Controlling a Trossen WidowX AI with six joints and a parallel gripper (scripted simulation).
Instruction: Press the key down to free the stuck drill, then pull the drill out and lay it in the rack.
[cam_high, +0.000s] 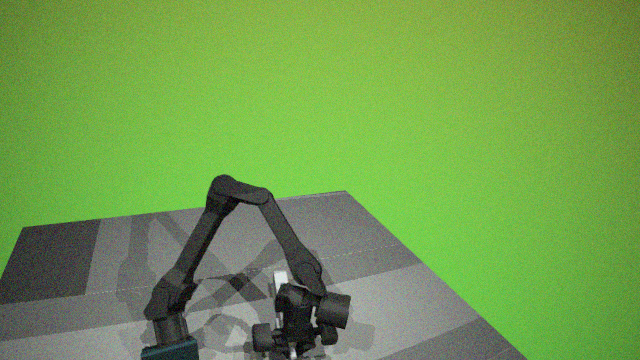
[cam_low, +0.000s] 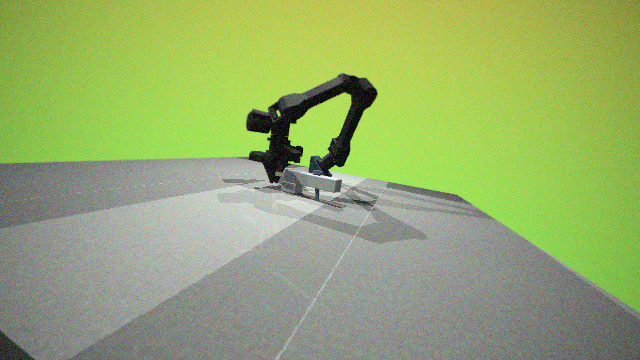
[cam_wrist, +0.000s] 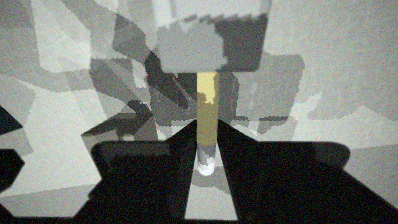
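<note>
Right now my gripper tip is 4 cm to the right of the yellow drill, 4 cm below it and 1 cm short of it. Round my gripper tip: grey slotted rack (8 cm behind, 1 cm above); then grey block (13 cm to the left, 4 cm ahead, 3 cm above); then blue key (16 cm to the left, 5 cm ahead, 4 cm above).
</note>
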